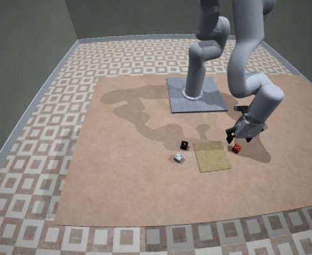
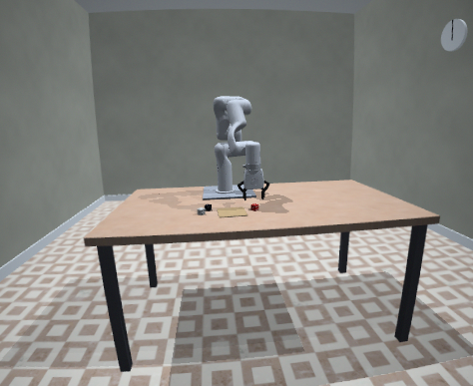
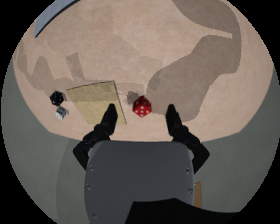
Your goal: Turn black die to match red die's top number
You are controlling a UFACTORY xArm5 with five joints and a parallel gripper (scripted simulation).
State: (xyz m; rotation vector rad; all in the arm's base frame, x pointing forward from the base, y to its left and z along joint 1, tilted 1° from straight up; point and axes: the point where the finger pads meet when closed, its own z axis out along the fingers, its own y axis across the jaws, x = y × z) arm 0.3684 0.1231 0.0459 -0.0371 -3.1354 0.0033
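Right now my hand is 20 mm short of the red die and 40 mm above it. Round my hand: grey die 40 mm ahead, 270 mm to the right, 40 mm below; then tan mat 40 mm ahead, 120 mm to the right, 60 mm below; then black die 20 mm behind, 240 mm to the right, 40 mm below.
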